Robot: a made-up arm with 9 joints. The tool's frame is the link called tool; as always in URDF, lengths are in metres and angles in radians.
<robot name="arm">
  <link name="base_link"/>
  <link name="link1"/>
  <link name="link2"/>
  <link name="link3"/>
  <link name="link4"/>
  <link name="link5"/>
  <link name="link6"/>
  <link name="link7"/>
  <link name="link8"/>
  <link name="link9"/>
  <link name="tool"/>
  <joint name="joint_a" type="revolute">
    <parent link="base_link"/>
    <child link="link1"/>
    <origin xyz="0 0 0.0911"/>
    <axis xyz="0 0 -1"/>
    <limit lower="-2.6" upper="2.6" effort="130" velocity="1.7"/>
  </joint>
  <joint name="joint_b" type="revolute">
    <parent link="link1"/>
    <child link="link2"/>
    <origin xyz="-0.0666 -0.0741 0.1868"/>
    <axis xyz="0 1 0"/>
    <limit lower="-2.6" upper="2.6" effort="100" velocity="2.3"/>
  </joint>
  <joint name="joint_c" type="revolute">
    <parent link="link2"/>
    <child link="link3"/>
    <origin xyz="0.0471 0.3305 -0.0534"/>
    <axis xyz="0 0 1"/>
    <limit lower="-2.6" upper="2.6" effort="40" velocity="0.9"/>
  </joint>
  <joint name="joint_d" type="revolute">
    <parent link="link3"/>
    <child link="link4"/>
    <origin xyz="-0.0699 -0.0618 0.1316"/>
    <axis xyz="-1 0 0"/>
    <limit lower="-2.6" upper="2.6" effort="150" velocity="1.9"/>
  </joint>
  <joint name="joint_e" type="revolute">
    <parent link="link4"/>
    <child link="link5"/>
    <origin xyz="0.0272 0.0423 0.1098"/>
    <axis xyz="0 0 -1"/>
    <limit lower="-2.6" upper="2.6" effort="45" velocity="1"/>
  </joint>
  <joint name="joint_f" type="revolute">
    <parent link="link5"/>
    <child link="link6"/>
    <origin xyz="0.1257 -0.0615 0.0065"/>
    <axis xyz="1 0 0"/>
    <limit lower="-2.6" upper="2.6" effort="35" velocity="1.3"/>
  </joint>
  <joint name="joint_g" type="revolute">
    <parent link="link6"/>
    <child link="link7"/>
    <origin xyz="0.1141 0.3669 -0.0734"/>
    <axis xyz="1 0 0"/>
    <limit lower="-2.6" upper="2.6" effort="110" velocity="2.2"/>
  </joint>
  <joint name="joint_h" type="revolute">
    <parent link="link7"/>
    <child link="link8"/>
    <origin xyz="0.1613 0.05 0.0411"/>
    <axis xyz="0 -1 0"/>
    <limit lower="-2.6" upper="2.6" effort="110" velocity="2.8"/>
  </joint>
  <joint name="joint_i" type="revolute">
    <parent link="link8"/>
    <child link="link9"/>
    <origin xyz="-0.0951 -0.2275 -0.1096"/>
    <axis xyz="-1 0 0"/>
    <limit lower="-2.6" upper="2.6" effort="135" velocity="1.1"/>
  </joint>
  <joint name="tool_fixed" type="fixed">
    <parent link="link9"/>
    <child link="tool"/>
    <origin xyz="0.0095 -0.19 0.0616"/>
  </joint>
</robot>
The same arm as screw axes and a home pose.
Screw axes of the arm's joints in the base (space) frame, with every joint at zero. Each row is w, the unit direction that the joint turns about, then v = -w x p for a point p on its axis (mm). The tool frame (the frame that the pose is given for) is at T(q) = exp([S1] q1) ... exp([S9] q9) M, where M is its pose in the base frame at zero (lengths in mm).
S1: w 0 0 -1 v 0 0 0
S2: w 0 1 0 v -277.9 0 -66.6
S3: w 0 0 1 v 256.4 19.5 0
S4: w -1 0 0 v 0 -356.1 194.6
S5: w 0 0 -1 v -236.9 -62.2 0
S6: w 1 0 0 v 0 472.4 -175.4
S7: w 1 0 0 v 0 399 -542.3
S8: w 0 -1 0 v 440.1 0 -338.9
S9: w -1 0 0 v 0 -330.5 364.8
M: xyz 253.3 174.8 392.1 (mm) rpy 0 0 0 (rad, as in URDF)
Joint limits (rad, base to tool): -2.6..2.6 -2.6..2.6 -2.6..2.6 -2.6..2.6 -2.6..2.6 -2.6..2.6 -2.6..2.6 -2.6..2.6 -2.6..2.6

